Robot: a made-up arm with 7 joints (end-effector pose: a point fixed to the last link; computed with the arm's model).
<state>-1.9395 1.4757 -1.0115 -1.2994 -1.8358 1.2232 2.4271</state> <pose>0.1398 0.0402 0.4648 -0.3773 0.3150 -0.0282 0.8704</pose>
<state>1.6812 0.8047 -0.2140 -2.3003 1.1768 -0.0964 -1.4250</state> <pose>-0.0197 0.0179 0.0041 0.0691 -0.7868 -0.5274 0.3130</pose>
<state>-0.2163 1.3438 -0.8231 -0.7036 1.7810 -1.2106 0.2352</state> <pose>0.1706 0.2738 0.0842 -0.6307 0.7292 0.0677 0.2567</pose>
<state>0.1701 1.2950 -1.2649 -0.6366 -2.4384 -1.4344 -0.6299</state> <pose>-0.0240 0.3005 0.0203 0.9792 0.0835 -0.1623 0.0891</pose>
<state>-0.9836 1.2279 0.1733 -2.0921 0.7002 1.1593 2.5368</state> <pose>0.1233 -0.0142 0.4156 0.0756 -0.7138 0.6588 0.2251</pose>
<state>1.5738 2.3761 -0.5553 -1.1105 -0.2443 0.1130 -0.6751</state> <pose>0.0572 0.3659 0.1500 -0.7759 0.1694 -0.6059 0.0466</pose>
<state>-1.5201 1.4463 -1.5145 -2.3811 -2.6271 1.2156 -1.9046</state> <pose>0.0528 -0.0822 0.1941 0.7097 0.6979 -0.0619 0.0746</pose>
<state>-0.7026 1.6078 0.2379 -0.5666 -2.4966 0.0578 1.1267</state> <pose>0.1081 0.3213 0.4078 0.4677 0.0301 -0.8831 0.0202</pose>
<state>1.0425 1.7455 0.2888 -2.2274 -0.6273 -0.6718 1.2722</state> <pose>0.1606 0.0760 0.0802 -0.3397 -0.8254 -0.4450 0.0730</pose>
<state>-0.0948 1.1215 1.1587 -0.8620 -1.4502 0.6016 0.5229</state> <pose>0.0376 0.3667 0.2693 0.8201 -0.0508 -0.5301 0.2095</pose>
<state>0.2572 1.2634 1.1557 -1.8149 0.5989 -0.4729 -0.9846</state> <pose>0.1532 0.1811 0.4079 -0.5792 0.1377 0.5439 0.5914</pose>
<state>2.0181 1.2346 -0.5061 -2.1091 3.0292 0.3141 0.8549</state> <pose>-0.1110 0.0099 0.0467 0.5294 0.4552 0.5867 0.4101</pose>
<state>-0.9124 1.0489 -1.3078 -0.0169 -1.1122 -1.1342 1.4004</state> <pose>0.1781 0.2958 0.1233 -0.0444 -0.6313 -0.6562 0.4110</pose>
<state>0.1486 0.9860 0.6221 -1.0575 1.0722 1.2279 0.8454</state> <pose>0.1720 0.2656 0.1347 0.5644 -0.4697 0.3465 0.5838</pose>
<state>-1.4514 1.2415 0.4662 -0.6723 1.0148 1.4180 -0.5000</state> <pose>0.1665 0.2095 0.4050 0.2677 -0.9558 -0.0930 0.0784</pose>
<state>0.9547 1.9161 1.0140 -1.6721 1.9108 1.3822 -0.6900</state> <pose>0.2397 0.1175 0.2306 -0.0482 -0.6983 -0.5960 0.3934</pose>
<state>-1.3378 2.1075 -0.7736 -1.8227 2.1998 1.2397 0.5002</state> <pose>0.1396 0.0541 0.3258 0.2060 -0.8645 -0.1195 0.4427</pose>
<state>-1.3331 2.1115 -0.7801 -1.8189 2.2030 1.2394 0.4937</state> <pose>0.1402 0.0561 0.3248 0.2074 -0.8626 -0.1188 0.4458</pose>
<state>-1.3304 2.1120 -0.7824 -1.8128 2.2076 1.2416 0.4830</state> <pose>0.1406 0.0575 0.3248 0.2061 -0.8624 -0.1198 0.4466</pose>
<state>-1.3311 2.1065 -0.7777 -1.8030 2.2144 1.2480 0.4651</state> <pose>0.1406 0.0579 0.3264 0.2001 -0.8647 -0.1239 0.4437</pose>
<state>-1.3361 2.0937 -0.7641 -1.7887 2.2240 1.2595 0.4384</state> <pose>0.1399 0.0571 0.3302 0.1882 -0.8702 -0.1318 0.4358</pose>
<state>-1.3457 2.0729 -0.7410 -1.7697 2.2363 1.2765 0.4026</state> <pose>0.1384 0.0550 0.3361 0.1700 -0.8788 -0.1436 0.4221</pose>
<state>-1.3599 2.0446 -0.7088 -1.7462 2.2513 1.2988 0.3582</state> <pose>0.1359 0.0520 0.3441 0.1455 -0.8898 -0.1589 0.4022</pose>
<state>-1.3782 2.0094 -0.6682 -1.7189 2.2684 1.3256 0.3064</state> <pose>0.1319 0.0482 0.3538 0.1153 -0.9023 -0.1770 0.3758</pose>
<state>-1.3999 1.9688 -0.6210 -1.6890 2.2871 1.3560 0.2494</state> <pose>0.1265 0.0440 0.3647 0.0805 -0.9147 -0.1970 0.3435</pose>
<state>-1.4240 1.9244 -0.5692 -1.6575 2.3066 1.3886 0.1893</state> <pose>0.1196 0.0400 0.3761 0.0426 -0.9259 -0.2176 0.3058</pose>
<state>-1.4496 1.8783 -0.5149 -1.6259 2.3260 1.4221 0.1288</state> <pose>0.1114 0.0366 0.3873 0.0035 -0.9347 -0.2378 0.2641</pose>
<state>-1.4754 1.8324 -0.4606 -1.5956 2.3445 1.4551 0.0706</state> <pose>0.1024 0.0340 0.3978 -0.0349 -0.9404 -0.2566 0.2205</pose>
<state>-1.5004 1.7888 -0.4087 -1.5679 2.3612 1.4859 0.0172</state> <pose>0.0931 0.0323 0.4070 -0.0708 -0.9429 -0.2730 0.1772</pose>
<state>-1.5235 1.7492 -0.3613 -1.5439 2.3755 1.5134 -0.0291</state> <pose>0.0843 0.0314 0.4148 -0.1025 -0.9427 -0.2866 0.1366</pose>
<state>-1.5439 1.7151 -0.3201 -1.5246 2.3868 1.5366 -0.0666</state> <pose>0.0763 0.0311 0.4209 -0.1289 -0.9406 -0.2974 0.1009</pose>
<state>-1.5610 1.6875 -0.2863 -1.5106 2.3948 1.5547 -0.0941</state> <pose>0.0695 0.0310 0.4254 -0.1494 -0.9377 -0.3053 0.0718</pose>
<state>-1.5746 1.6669 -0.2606 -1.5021 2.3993 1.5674 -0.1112</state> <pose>0.0640 0.0309 0.4286 -0.1637 -0.9350 -0.3106 0.0502</pose>
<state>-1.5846 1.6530 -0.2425 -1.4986 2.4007 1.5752 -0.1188</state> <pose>0.0600 0.0305 0.4305 -0.1725 -0.9329 -0.3140 0.0360</pose>
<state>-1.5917 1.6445 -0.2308 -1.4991 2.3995 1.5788 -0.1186</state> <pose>0.0571 0.0298 0.4316 -0.1767 -0.9319 -0.3157 0.0279</pose>
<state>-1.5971 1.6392 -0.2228 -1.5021 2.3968 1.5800 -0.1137</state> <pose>0.0548 0.0290 0.4321 -0.1783 -0.9314 -0.3165 0.0236</pose>
